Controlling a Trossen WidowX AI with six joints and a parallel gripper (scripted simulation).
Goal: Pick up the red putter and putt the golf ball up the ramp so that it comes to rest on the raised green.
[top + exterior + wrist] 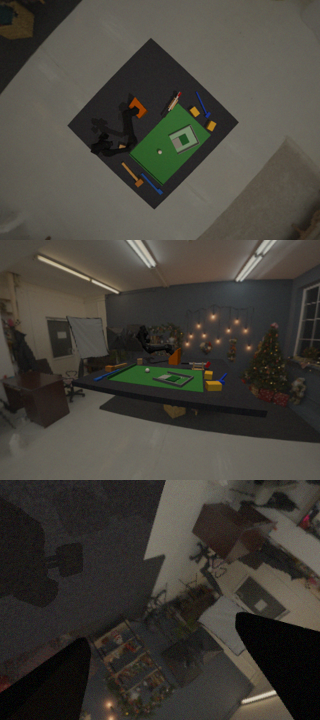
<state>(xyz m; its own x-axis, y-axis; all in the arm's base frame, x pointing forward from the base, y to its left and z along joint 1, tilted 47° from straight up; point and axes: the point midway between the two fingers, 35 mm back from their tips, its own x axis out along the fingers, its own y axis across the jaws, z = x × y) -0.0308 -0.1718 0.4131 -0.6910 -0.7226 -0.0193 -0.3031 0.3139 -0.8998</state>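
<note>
Right now my gripper tip is 69 cm to the right of the red putter, 32 cm short of it and 19 cm above it. From my gripper tip the other things lie so: white golf ball 52 cm ahead, 23 cm to the left, 22 cm below; then green mat 56 cm ahead, 35 cm to the left, 24 cm below; then tan block 22 cm below, 19 cm ahead, 4 cm to the left.
</note>
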